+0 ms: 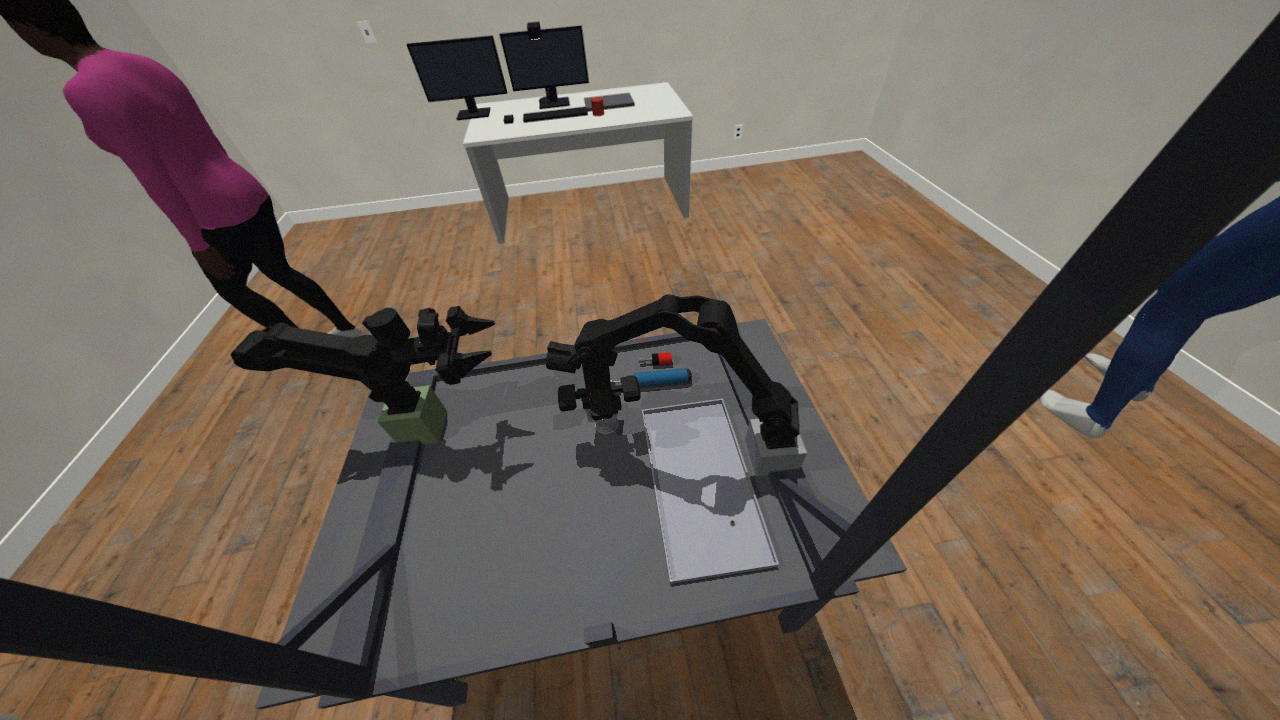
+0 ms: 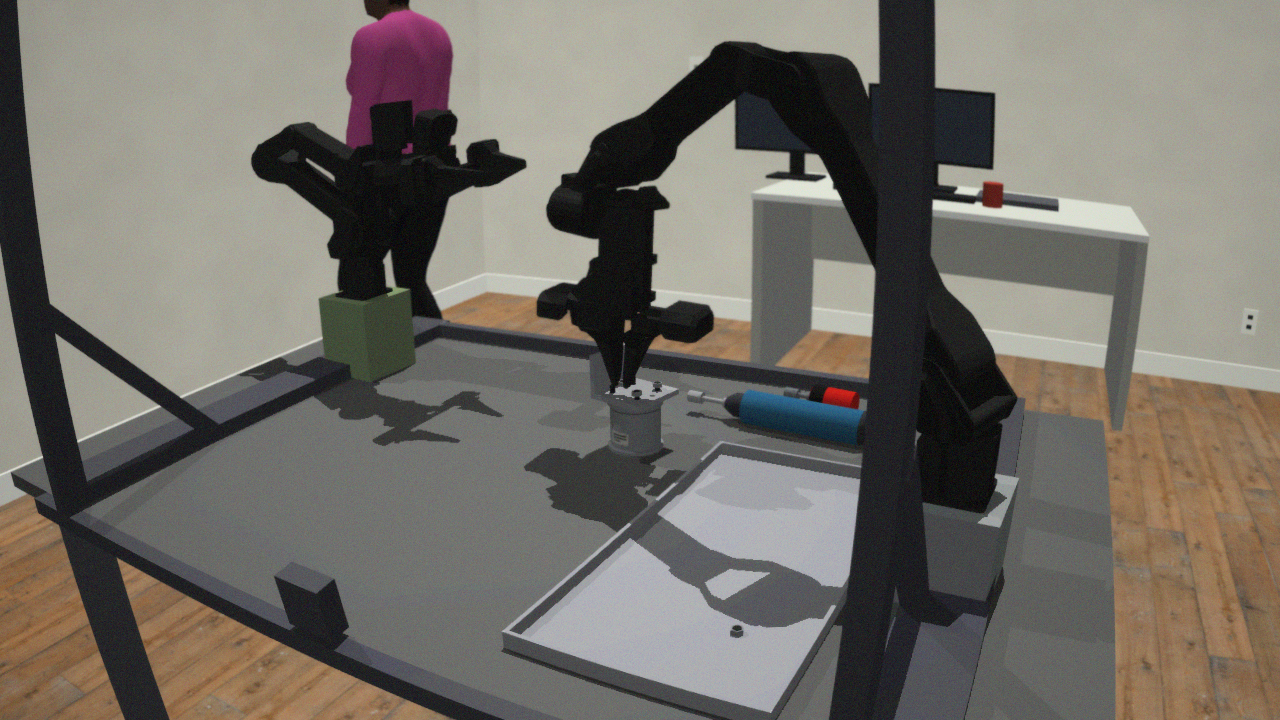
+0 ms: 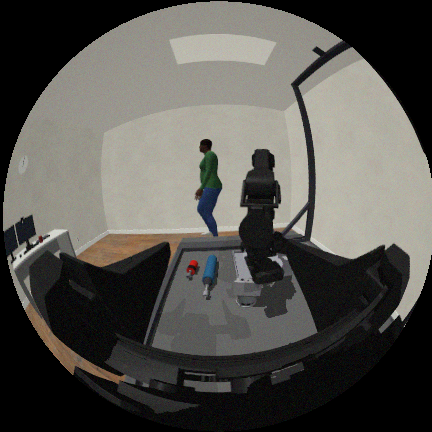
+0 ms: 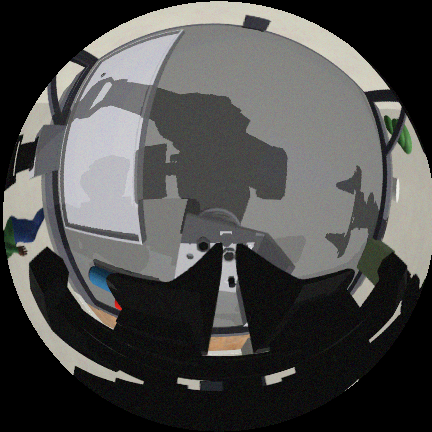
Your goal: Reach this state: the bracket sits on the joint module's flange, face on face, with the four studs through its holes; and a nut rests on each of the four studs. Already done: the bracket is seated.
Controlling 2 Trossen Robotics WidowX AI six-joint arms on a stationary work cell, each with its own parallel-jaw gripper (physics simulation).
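Places are measured from the left arm's base along level axes (x right, y ahead, z up), in centimetres.
Pixels of known places: left gripper, fingertip midpoint: (image 1: 492, 337) (image 2: 505, 169) (image 3: 229, 248); right gripper, fingertip midpoint: (image 2: 621, 386) (image 4: 228, 248); left arm's base, origin of the base link: (image 1: 404, 403) (image 2: 364, 293); right arm's base, origin of the base link: (image 1: 777, 435) (image 2: 955, 490).
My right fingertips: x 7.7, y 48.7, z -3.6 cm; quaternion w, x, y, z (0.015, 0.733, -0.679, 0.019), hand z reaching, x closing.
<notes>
For each thing: its middle in the pictures, then the offset to it from my right fingertips. "*": a spot on its surface instead.
- grey joint module, body centre: (image 4: 216, 245) (image 2: 635, 415) (image 1: 605, 416) (image 3: 246, 292) dx -2.2, dy +0.4, dz -4.1 cm
- light metal bracket, body centre: (image 4: 219, 274) (image 2: 634, 377) (image 1: 603, 405) (image 3: 247, 281) dx -2.2, dy +0.4, dz +0.4 cm
- dark nut, surface spot: (image 4: 231, 281) * dx -4.0, dy -0.9, dz -0.6 cm
- loose nut, body centre: (image 2: 737, 630) (image 1: 732, 522) (image 4: 102, 74) dx +27.3, dy +26.5, dz -7.1 cm
- white tray, body centre: (image 2: 739, 553) (image 4: 97, 109) (image 1: 700, 477) (image 3: 280, 259) dx +16.2, dy +21.7, dz -7.0 cm
- blue tool, body centre: (image 2: 778, 412) (image 1: 648, 379) (image 3: 208, 273) dx -14.5, dy +13.0, dz -5.8 cm
- red tool, body centre: (image 2: 819, 399) (image 1: 655, 359) (image 3: 190, 269) dx -21.9, dy +15.8, dz -6.1 cm
The grey joint module (image 2: 633, 434) stands upright on the table, with the light metal bracket (image 2: 666, 394) (image 4: 184, 267) flat on its flange. A dark nut (image 2: 657, 386) (image 4: 203, 245) is at one bracket corner, and another dark nut (image 4: 231, 281) is at a different stud position. My right gripper (image 1: 605, 415) (image 2: 622, 385) (image 4: 228, 248) points down at the bracket, shut on a nut (image 4: 229, 255); whether that nut touches a stud is hidden. A loose nut (image 1: 732, 522) (image 2: 736, 631) (image 4: 103, 75) lies in the tray. My left gripper (image 1: 490, 339) (image 2: 523, 163) (image 3: 229, 248) is open, empty and raised.
The white tray (image 1: 707, 555) (image 2: 626, 617) (image 4: 100, 195) lies beside the module. A blue tool (image 1: 662, 378) (image 2: 801, 418) (image 3: 210, 270) and a red tool (image 1: 662, 359) (image 2: 839, 398) (image 3: 192, 267) lie behind it. Dark frame posts (image 2: 904, 268) stand at the table's edges.
</notes>
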